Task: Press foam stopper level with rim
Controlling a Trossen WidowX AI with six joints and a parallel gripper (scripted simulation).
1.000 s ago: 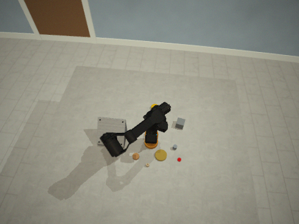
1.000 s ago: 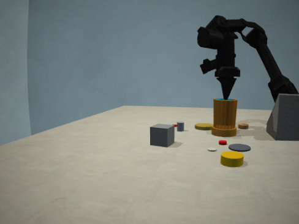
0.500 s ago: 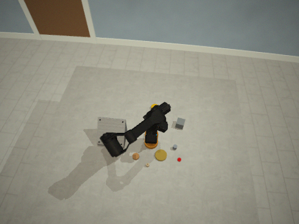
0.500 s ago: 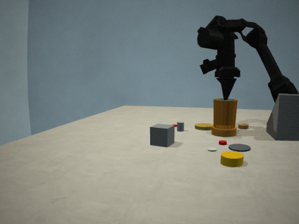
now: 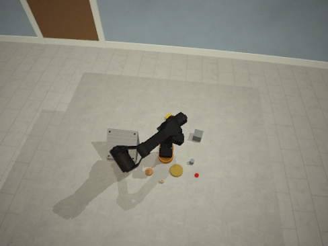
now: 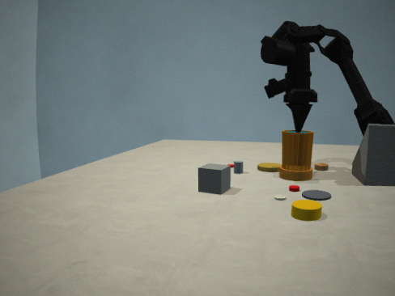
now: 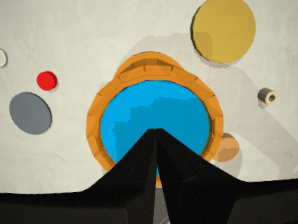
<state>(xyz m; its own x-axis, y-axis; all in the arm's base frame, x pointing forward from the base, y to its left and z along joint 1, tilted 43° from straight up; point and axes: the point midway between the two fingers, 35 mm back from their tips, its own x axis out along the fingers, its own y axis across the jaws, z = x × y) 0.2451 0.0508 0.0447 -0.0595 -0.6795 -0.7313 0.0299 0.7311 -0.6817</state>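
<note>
My gripper is now 5 cm above the blue foam stopper. Round my hand: red disc (14 cm below, 12 cm to the left, 2 cm ahead); brown disc (14 cm below, 10 cm to the right, 9 cm behind); mustard disc (14 cm below, 8 cm to the right, 6 cm ahead).
</note>
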